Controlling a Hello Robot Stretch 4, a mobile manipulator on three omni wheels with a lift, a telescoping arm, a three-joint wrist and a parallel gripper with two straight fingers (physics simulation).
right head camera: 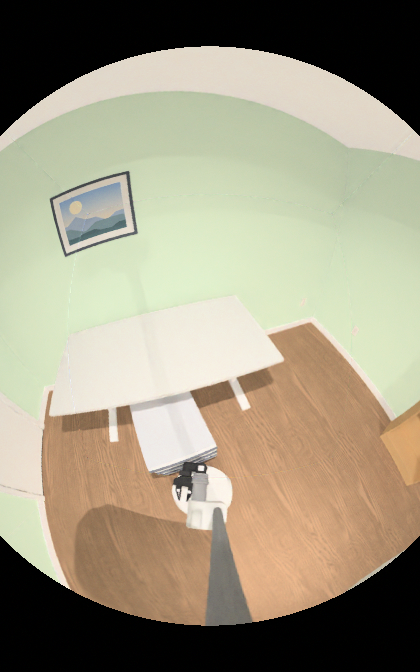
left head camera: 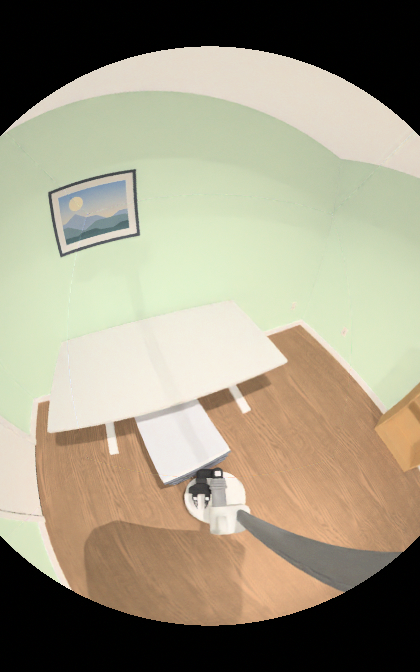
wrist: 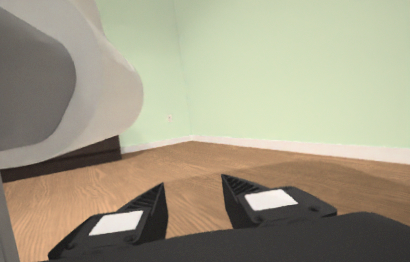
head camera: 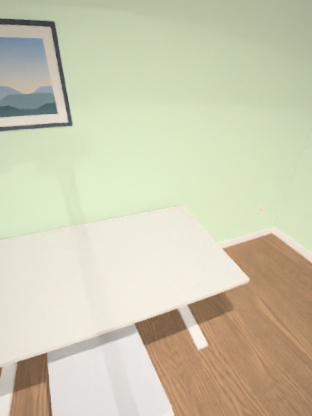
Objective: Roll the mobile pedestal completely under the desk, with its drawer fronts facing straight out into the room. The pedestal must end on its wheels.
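The pedestal (head camera: 112, 380) (left head camera: 182, 440) (right head camera: 175, 432) has a flat white top and stands upright. Its rear part is under the front edge of the white desk (head camera: 130, 270) (left head camera: 165, 365) (right head camera: 165, 355), between the desk's two feet; its front part sticks out into the room. Its drawer-front end faces the robot's base, roughly along the desk edge; a slight skew cannot be judged. Its wheels are hidden. My gripper (left head camera: 201, 502) (right head camera: 183, 495) (wrist: 194, 195) is open and empty. It is over the round white base, at the pedestal's drawer end, with its fingers pointing away from the pedestal.
The desk's right foot (head camera: 194, 329) (left head camera: 240, 398) (right head camera: 239, 393) and left foot (left head camera: 112, 440) (right head camera: 113, 425) flank the pedestal. A wooden shelf unit (left head camera: 392, 435) (right head camera: 400, 447) stands at the right. A dark brown piece of furniture (wrist: 85, 156) shows in the wrist view.
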